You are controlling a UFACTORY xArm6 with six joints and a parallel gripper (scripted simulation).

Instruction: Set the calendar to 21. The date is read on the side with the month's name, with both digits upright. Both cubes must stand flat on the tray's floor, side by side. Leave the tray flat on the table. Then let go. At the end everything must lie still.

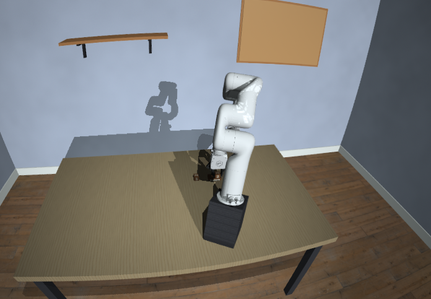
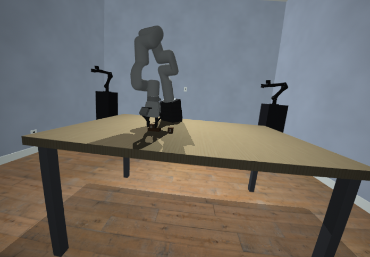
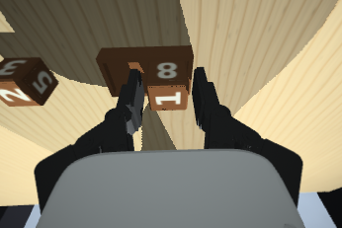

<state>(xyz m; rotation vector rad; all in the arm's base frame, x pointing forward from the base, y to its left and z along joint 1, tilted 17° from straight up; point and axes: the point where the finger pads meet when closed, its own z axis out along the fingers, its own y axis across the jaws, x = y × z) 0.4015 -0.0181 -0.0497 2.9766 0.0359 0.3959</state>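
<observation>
My gripper is now 3 cm above the brown wooden tray and 2 cm to the right of it.
</observation>
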